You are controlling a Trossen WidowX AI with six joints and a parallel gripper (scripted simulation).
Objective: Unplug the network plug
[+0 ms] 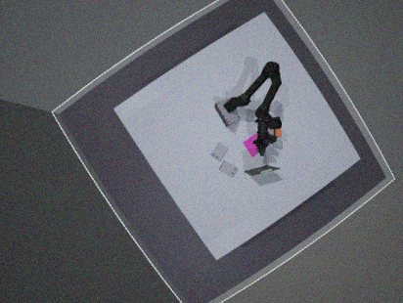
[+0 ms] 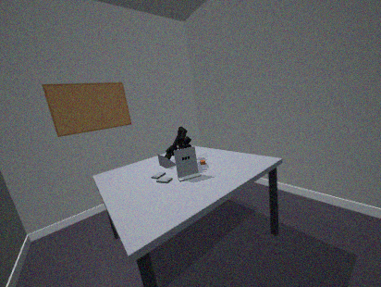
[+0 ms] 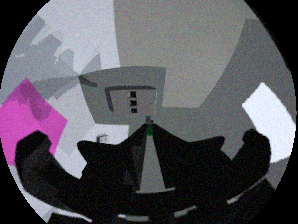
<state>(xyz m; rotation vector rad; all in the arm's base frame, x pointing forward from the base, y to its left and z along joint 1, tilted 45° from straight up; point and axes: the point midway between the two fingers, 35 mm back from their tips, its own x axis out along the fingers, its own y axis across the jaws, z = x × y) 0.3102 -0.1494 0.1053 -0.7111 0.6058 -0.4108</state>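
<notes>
My gripper tip is 190 mm above the marked square, 50 mm to the right of it and 50 mm past it. Also, from my gripper tip: panel 90 mm below, 90 mm ahead, 40 mm to the right; then network plug right at my gripper tip.
</notes>
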